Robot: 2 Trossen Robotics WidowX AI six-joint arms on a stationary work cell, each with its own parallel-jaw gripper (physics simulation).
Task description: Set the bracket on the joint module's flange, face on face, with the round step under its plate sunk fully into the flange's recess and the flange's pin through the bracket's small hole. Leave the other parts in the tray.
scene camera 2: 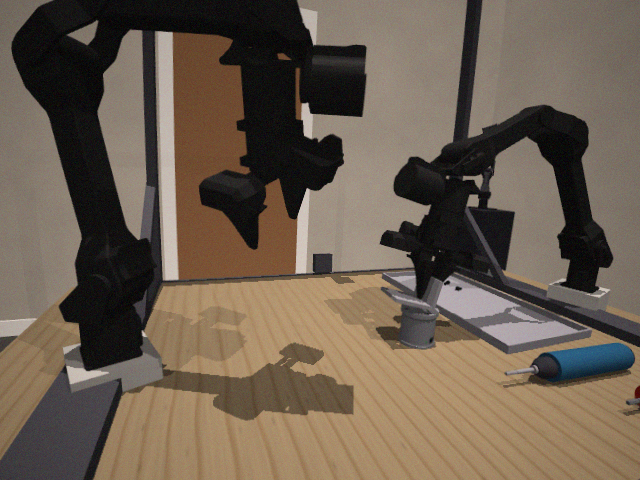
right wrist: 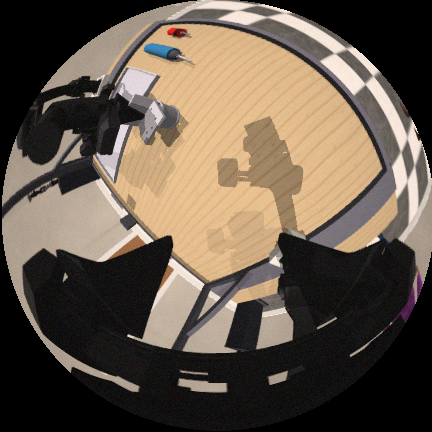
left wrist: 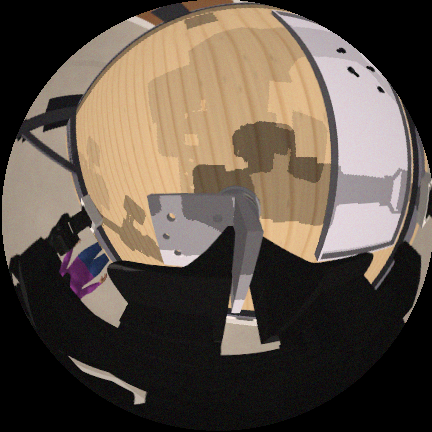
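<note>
My left gripper is shut on the upright wall of the grey L-shaped bracket. The bracket's plate, with several small holes, is tilted at the top of the grey cylindrical joint module. Its free end sticks out beyond the module and stands higher, while the wall end is low at the rim. The plate hides the flange's recess and pin; I cannot tell whether the step touches the recess. My right gripper is open and empty, high above the table.
The light tray lies behind and to the right of the module in the scene view, with small black parts in it. A blue-handled tool and a red one lie nearer the scene camera.
</note>
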